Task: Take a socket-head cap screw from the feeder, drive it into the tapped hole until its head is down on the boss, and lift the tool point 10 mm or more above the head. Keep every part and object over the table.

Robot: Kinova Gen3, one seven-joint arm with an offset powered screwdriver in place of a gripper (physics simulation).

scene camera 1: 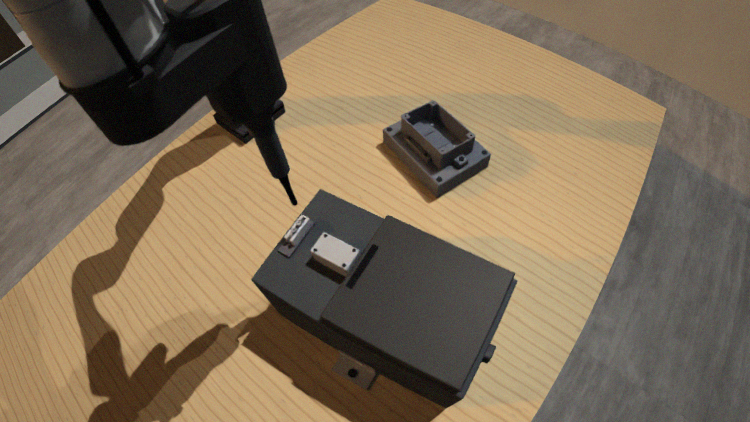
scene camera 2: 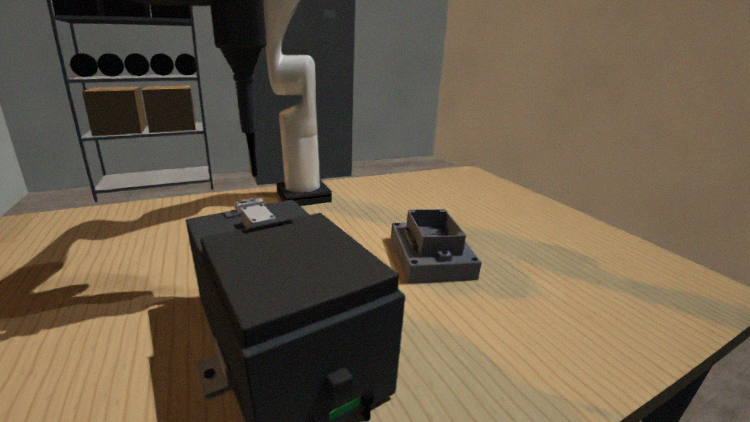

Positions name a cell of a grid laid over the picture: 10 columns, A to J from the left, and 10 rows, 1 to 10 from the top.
Labels:
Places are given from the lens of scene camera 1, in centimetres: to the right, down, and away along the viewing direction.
grey base block (scene camera 1: G5): 14, -6, 66

